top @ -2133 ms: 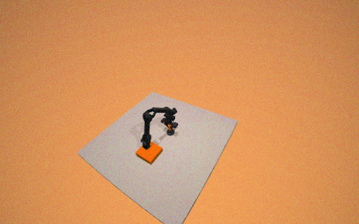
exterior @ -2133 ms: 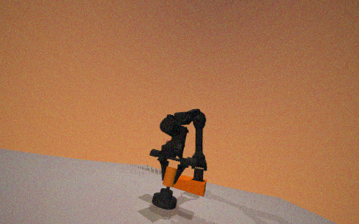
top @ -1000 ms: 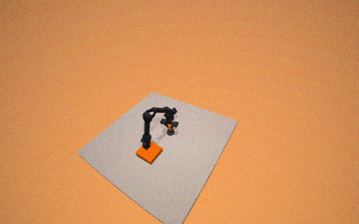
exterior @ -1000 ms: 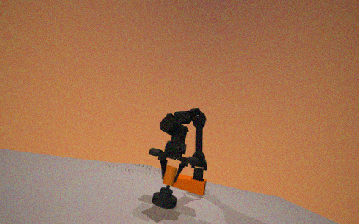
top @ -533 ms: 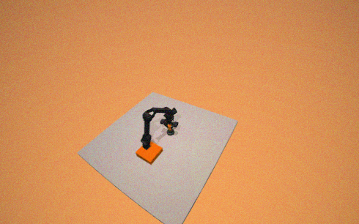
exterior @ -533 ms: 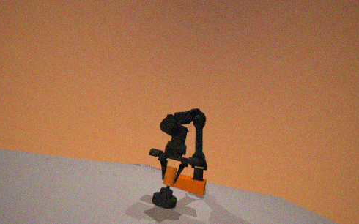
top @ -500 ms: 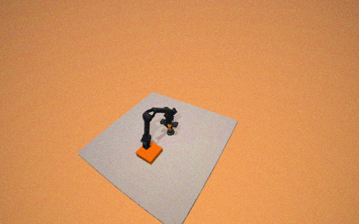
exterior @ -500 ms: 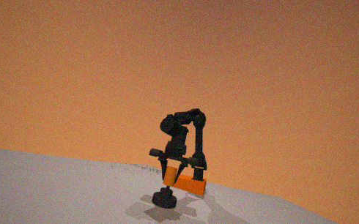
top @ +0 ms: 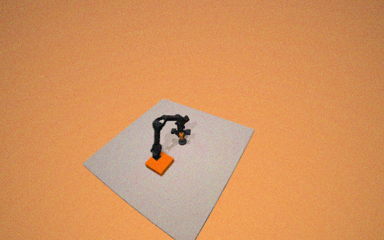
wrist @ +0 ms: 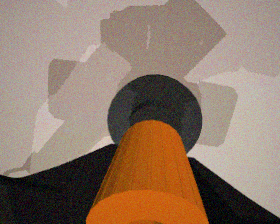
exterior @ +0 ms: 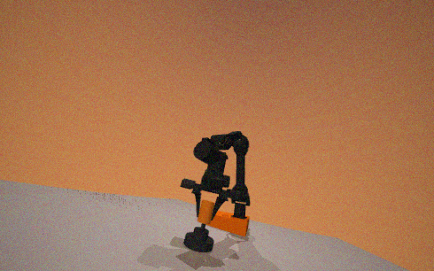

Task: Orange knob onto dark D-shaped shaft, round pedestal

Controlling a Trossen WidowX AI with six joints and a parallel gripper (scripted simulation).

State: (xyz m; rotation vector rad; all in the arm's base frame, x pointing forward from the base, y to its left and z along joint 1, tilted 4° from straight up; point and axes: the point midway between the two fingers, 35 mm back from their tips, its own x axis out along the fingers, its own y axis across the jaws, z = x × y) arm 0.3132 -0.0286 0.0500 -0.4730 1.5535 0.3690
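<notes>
The orange knob is 2 cm above my gripper tip. The rest, counted from my gripper tip: round pedestal (4 cm below).
</notes>
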